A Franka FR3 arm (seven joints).
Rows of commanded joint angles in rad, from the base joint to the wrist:
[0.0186, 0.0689, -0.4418, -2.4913, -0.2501, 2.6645, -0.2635]
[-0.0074, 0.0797, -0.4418, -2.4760, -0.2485, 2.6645, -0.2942]
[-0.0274, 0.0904, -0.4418, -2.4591, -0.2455, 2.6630, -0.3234]
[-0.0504, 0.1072, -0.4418, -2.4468, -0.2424, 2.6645, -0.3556]
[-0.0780, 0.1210, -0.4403, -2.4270, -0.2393, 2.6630, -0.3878]
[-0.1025, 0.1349, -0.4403, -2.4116, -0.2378, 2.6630, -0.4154]
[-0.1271, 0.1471, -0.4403, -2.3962, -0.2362, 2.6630, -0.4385]
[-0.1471, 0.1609, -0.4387, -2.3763, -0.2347, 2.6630, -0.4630]
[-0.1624, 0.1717, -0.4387, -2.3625, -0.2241, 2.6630, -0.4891]
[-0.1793, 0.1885, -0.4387, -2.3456, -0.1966, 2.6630, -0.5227]
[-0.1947, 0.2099, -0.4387, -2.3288, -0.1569, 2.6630, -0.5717]
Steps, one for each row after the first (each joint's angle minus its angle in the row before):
[-0.0260, 0.0108, 0.0000, 0.0153, 0.0016, 0.0000, -0.0307]
[-0.0200, 0.0107, 0.0000, 0.0169, 0.0030, -0.0015, -0.0292]
[-0.0230, 0.0168, 0.0000, 0.0123, 0.0031, 0.0015, -0.0322]
[-0.0276, 0.0138, 0.0015, 0.0198, 0.0031, -0.0015, -0.0322]
[-0.0245, 0.0139, 0.0000, 0.0154, 0.0015, 0.0000, -0.0276]
[-0.0246, 0.0122, 0.0000, 0.0154, 0.0016, 0.0000, -0.0231]
[-0.0200, 0.0138, 0.0016, 0.0199, 0.0015, 0.0000, -0.0245]
[-0.0153, 0.0108, 0.0000, 0.0138, 0.0106, 0.0000, -0.0261]
[-0.0169, 0.0168, 0.0000, 0.0169, 0.0275, 0.0000, -0.0336]
[-0.0154, 0.0214, 0.0000, 0.0168, 0.0397, 0.0000, -0.0490]

